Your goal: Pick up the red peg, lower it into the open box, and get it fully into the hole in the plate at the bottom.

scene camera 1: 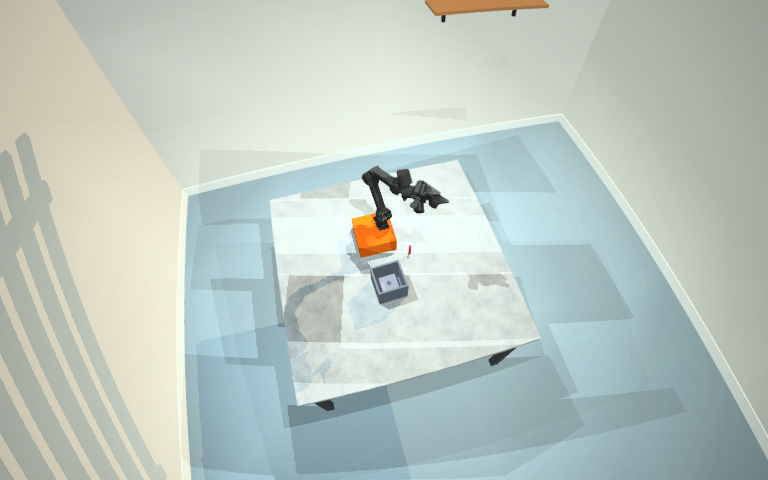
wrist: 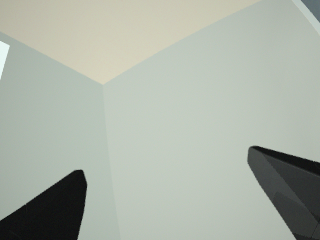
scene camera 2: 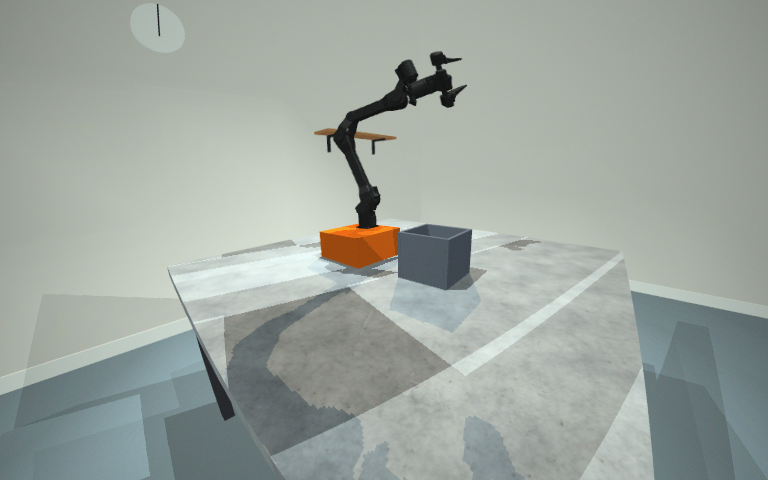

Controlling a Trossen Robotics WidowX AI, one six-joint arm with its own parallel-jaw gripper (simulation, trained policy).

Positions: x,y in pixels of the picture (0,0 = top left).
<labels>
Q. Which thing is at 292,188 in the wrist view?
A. My gripper.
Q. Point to a grey box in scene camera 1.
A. At 394,267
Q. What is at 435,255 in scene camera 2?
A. A grey box.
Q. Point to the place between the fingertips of my gripper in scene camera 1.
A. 445,197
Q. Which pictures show my gripper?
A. Scene camera 1, the wrist view and scene camera 2: all of them.
</labels>
